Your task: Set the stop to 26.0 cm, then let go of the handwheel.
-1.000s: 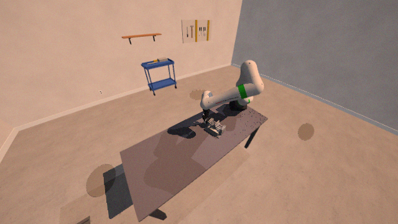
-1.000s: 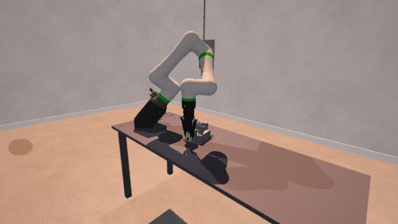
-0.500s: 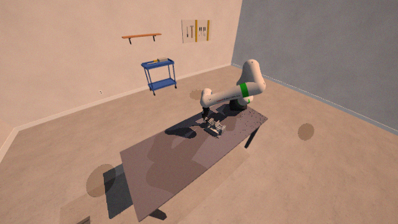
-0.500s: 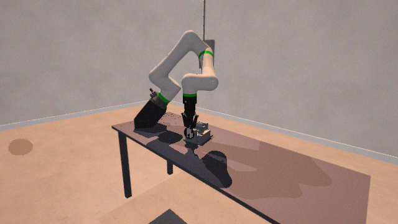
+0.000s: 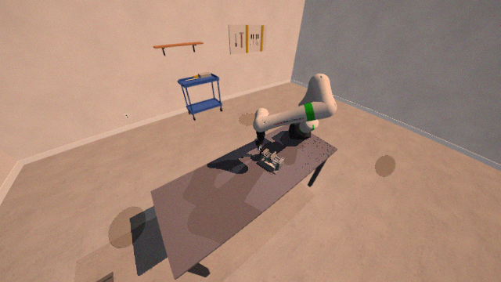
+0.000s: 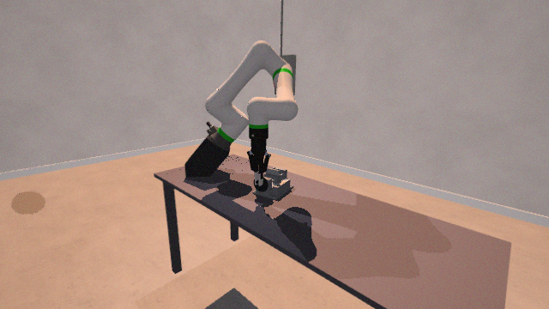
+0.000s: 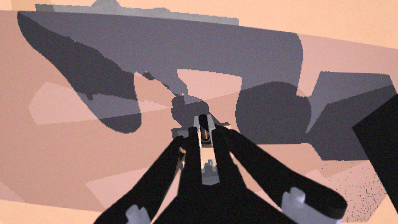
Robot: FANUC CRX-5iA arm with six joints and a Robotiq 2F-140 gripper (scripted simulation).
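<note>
Now: hand 2 cm to the right of the handwheel, 2 cm above it and 1 cm past it. The rest, counted from my hand: grey stop fixture (14 cm to the left, 5 cm behind, 3 cm below).
</note>
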